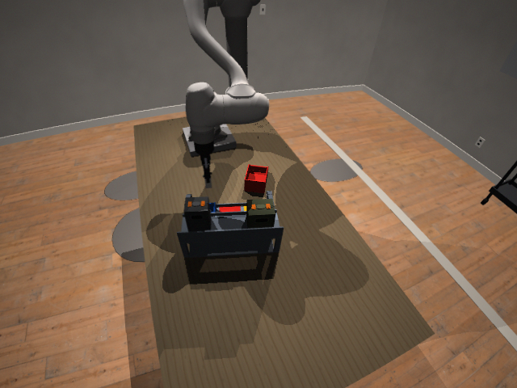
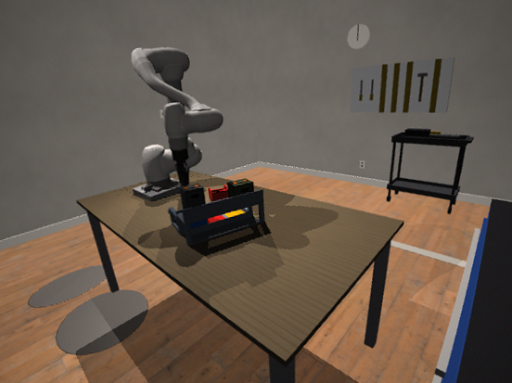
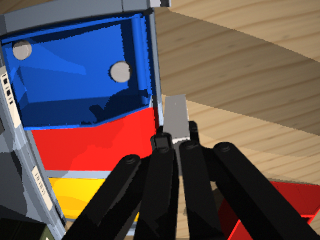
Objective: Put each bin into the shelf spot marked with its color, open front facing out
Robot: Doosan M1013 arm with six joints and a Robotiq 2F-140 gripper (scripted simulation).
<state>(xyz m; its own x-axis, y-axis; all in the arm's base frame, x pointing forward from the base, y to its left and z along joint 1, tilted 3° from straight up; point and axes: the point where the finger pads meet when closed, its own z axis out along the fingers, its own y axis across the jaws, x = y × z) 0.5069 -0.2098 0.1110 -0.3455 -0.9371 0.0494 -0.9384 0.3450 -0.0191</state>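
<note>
Right now the red bin is 3 cm behind my hand, 27 cm to the left of it and 10 cm below it. Also, from my hand: green toolbox (28 cm ahead, 9 cm to the left, 1 cm above); then dark box (18 cm ahead, 12 cm to the right, 2 cm above); then blue bin (10 cm ahead, 7 cm to the right, 10 cm below).
</note>
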